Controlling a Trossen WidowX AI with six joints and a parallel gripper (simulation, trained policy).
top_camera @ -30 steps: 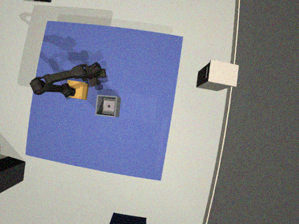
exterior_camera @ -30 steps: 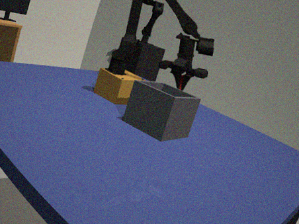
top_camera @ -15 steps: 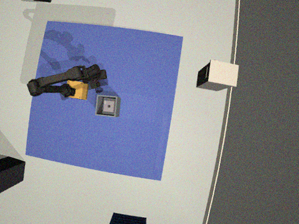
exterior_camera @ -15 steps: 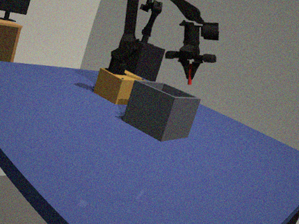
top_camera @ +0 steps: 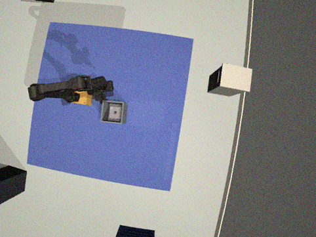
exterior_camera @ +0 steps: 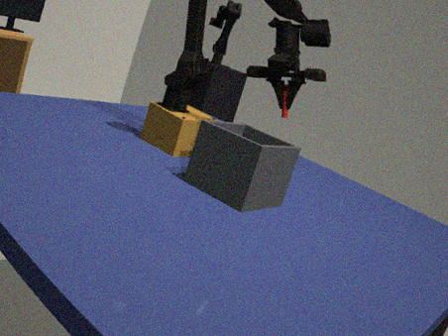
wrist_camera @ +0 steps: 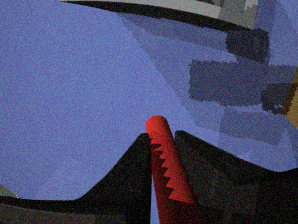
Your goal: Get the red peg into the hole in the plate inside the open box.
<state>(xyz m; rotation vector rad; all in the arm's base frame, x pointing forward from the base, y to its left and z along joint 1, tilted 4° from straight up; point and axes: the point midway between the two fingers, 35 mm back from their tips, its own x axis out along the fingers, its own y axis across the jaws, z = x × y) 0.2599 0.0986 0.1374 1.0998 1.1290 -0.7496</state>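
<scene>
My gripper tip is now 5 cm short of the plate, 15 cm to the left of it and 15 cm above it. Round my gripper tip: red peg 1 cm behind, 2 cm above.
</scene>
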